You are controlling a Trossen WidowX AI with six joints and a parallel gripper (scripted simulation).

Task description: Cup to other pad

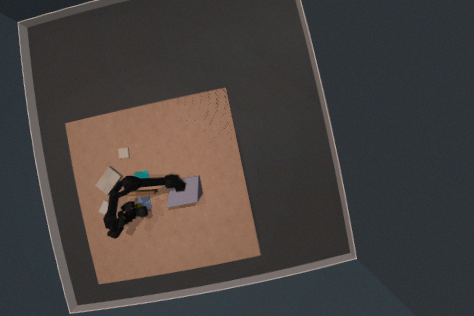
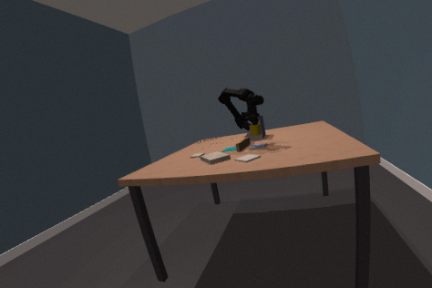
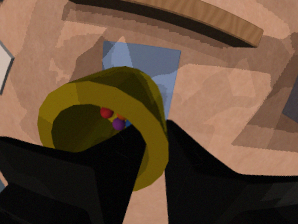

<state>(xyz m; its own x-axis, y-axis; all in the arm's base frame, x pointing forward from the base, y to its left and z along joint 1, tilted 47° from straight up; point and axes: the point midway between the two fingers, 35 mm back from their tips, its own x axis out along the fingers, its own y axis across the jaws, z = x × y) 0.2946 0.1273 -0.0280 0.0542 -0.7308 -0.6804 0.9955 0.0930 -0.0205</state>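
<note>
My gripper tip is 20 mm short of the cup. Also, from my gripper tip: wooden bar: 90 mm to the right, 90 mm below, 20 mm ahead; then blue pad: 120 mm below, 30 mm ahead; then cyan pad: 190 mm to the right, 120 mm below, 20 mm ahead.
</note>
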